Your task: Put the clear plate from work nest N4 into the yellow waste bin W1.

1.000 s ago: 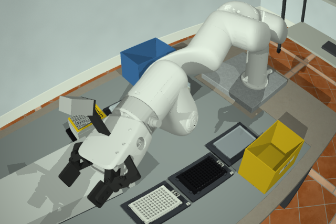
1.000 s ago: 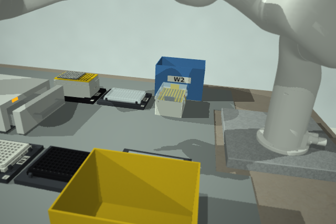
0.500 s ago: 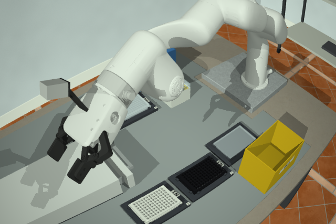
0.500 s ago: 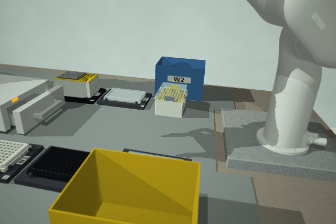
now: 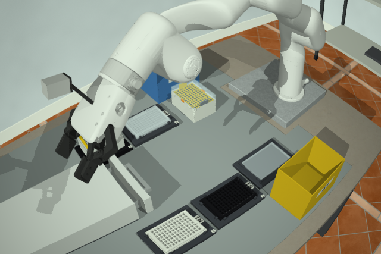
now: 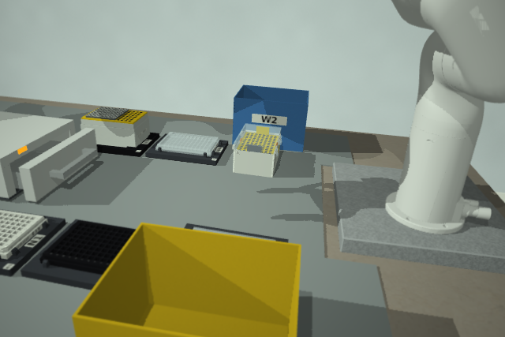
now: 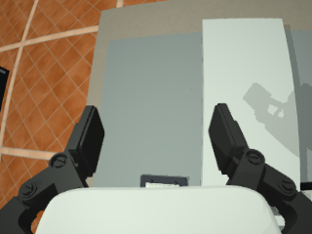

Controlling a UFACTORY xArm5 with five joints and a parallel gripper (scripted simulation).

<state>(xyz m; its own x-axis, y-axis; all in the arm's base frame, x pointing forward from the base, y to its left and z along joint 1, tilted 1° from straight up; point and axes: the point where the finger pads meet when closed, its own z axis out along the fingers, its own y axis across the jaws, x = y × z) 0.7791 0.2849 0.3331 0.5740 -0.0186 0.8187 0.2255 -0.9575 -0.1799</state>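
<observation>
My gripper is now 39 cm to the left of the clear plate, 33 cm above it and 28 cm past it. Also, from my hand: white plate 33 cm below, 17 cm behind, 2 cm to the left; then drawer 32 cm below, 15 cm to the right, 3 cm behind; then black plate 34 cm behind, 33 cm below, 1 cm to the right.
</observation>
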